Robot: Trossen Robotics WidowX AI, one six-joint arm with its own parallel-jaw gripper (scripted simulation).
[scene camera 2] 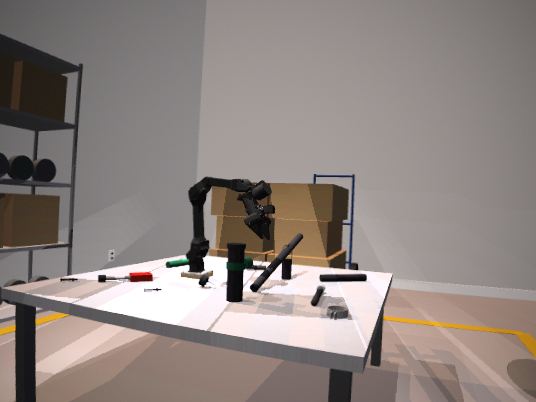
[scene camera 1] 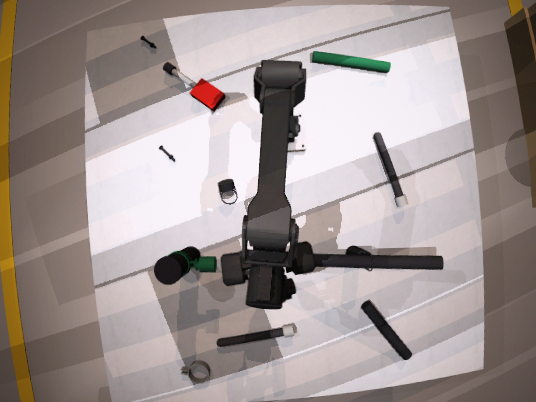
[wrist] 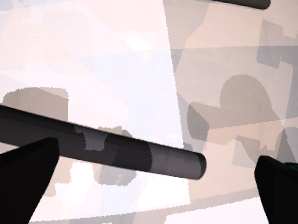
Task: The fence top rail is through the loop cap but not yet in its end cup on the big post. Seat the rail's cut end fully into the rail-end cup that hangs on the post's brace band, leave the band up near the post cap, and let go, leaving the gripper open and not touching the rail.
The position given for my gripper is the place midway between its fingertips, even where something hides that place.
Note:
My gripper (scene camera 1: 267, 274) is open and holds nothing. Also in view: a dark top rail (scene camera 1: 428, 262), a green tube (scene camera 1: 342, 60), a red-headed tool (scene camera 1: 210, 96), a black tube (scene camera 1: 371, 312) and a big black post (scene camera 1: 169, 269).
My gripper also shows in scene camera 2 (scene camera 2: 265, 239) and in the wrist view (wrist: 158, 157). The big black post also shows in scene camera 2 (scene camera 2: 234, 284). The wrist view misses the green tube: it is out of frame. The wrist view misses the red-headed tool: it is out of frame.

